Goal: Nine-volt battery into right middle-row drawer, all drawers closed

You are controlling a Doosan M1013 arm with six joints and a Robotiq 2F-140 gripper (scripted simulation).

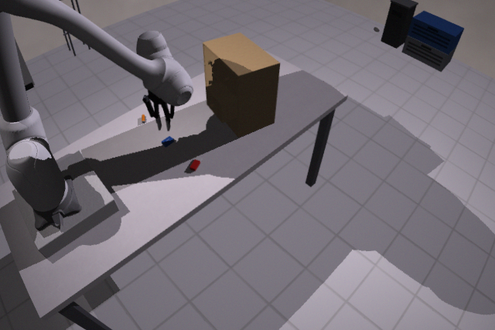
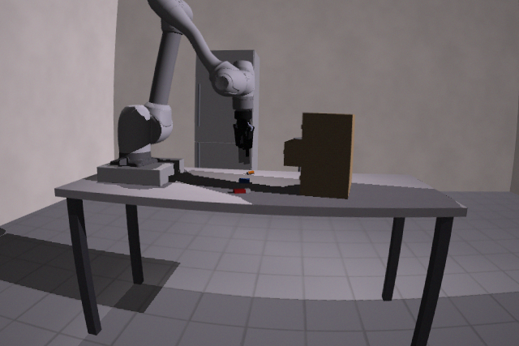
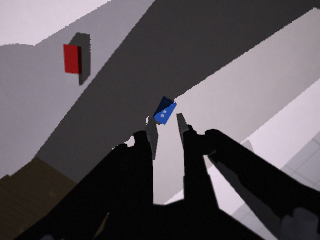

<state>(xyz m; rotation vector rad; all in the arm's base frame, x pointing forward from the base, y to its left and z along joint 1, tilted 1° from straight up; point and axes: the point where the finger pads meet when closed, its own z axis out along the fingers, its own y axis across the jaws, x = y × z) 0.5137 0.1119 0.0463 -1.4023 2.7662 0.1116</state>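
Now: the blue nine-volt battery 1 cm behind my hand and 11 cm below it. Round my hand: red block (6 cm ahead, 17 cm to the right, 11 cm below); small orange thing (4 cm behind, 21 cm to the left, 11 cm below).
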